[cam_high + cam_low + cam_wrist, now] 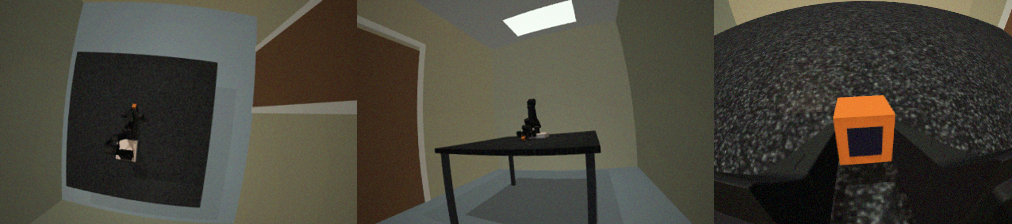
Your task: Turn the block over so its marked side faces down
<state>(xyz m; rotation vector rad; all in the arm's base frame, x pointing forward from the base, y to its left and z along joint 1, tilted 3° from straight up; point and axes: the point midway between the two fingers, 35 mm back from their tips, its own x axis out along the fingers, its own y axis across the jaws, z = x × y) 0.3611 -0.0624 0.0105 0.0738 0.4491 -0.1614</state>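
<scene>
Now: the orange block 1 cm behind my gripper tip.
</scene>
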